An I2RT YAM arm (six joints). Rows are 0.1 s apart.
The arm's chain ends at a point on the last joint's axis. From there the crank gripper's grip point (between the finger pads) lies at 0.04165 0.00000 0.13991 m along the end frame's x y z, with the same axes.
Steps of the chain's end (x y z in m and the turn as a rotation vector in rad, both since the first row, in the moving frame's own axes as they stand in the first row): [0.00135, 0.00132, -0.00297, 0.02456, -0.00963, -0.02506]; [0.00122, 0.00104, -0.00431, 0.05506, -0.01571, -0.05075]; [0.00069, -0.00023, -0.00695, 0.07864, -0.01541, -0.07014]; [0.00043, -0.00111, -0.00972, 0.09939, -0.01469, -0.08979]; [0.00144, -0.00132, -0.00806, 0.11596, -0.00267, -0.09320]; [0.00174, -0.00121, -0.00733, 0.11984, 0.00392, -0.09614]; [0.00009, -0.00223, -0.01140, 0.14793, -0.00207, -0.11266]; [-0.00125, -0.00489, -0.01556, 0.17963, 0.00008, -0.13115]
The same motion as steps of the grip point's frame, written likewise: [-0.00006, -0.00315, -0.00263, 0.02456, -0.00963, -0.02506]; [-0.00123, -0.00873, -0.00394, 0.05506, -0.01571, -0.05075]; [-0.00195, -0.01408, -0.00687, 0.07864, -0.01541, -0.07014]; [-0.00241, -0.01864, -0.01000, 0.09939, -0.01469, -0.08979]; [0.00013, -0.02134, -0.00911, 0.11596, -0.00267, -0.09320]; [0.00129, -0.02192, -0.00874, 0.11984, 0.00392, -0.09614]; [-0.00162, -0.02746, -0.01319, 0.14793, -0.00207, -0.11266]; [-0.00324, -0.03523, -0.01830, 0.17963, 0.00008, -0.13115]
